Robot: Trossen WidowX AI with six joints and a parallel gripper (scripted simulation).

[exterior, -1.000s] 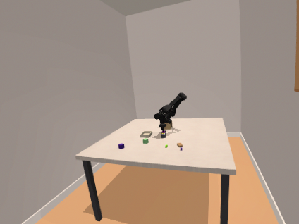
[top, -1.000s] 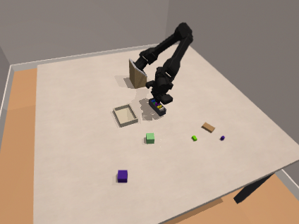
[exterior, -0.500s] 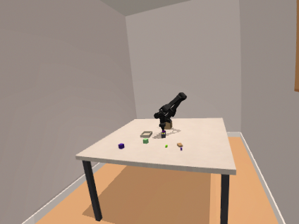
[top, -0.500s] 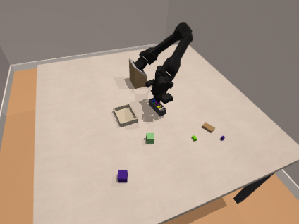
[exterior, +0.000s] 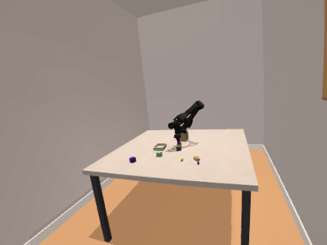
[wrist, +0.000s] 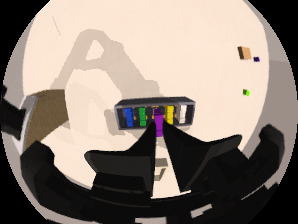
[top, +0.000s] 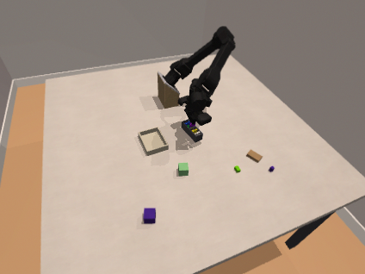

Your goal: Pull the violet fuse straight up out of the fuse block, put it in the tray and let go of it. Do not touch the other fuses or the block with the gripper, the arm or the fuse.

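The shallow beige tray lies 2 cm behind my gripper tip, 20 cm to the right of it and 6 cm below it. The rest, counted from my gripper tip: violet fuse (1 cm below).
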